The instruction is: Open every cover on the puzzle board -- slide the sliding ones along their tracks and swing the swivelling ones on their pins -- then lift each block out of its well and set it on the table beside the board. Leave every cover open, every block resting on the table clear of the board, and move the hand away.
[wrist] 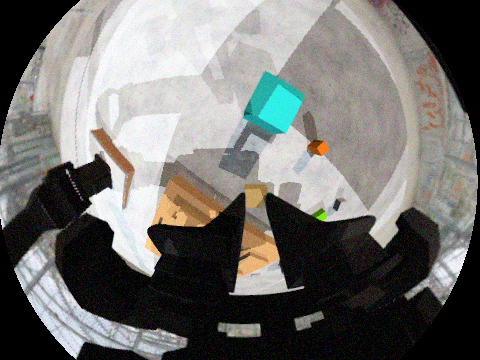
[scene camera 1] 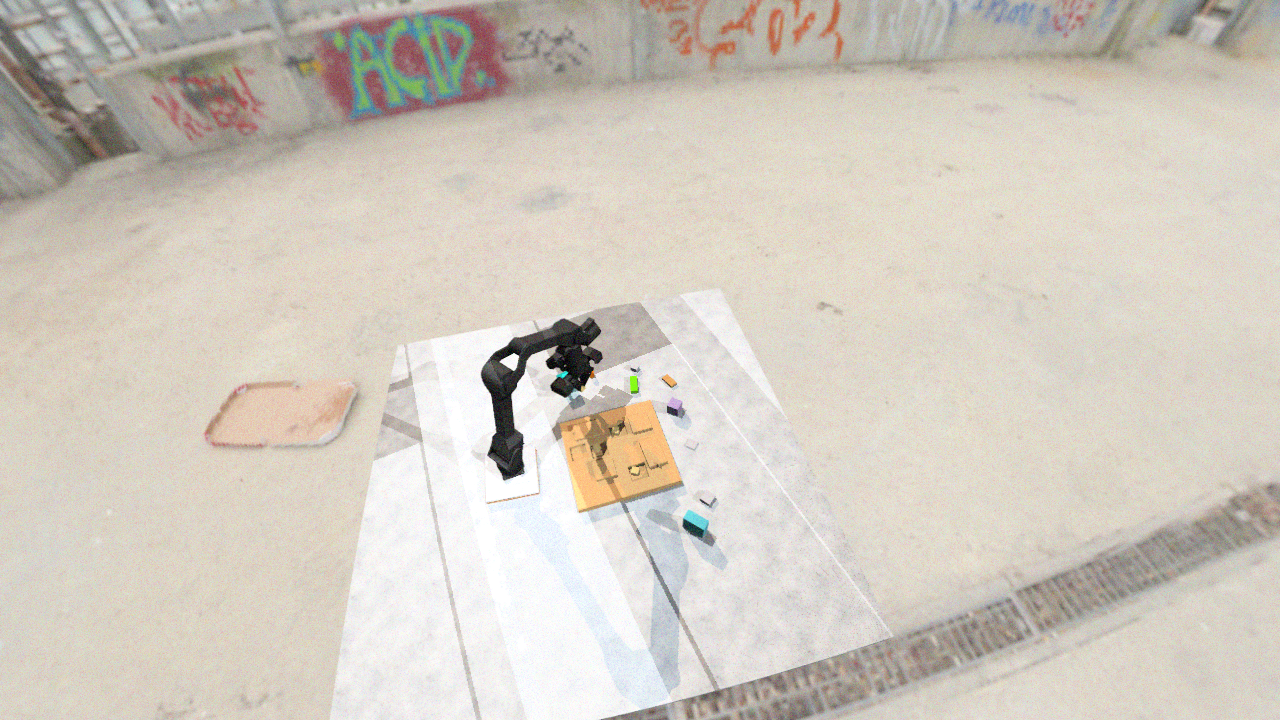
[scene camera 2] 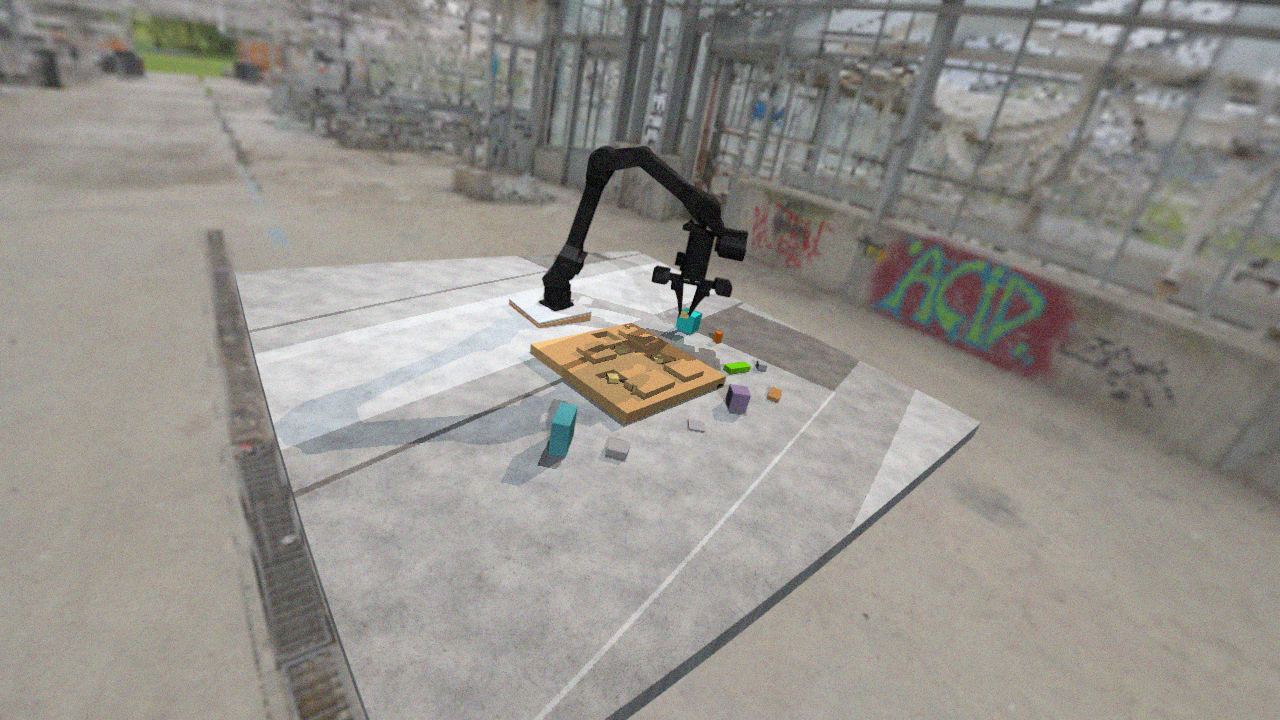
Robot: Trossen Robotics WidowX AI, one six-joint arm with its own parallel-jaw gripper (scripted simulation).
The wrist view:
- gripper: 255,197
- cyan cube: 273,106
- puzzle board: 178,192
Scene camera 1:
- gripper: 581,388
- puzzle board: 624,448
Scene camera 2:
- gripper: 684,314
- teal block: 562,426
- puzzle board: 559,354
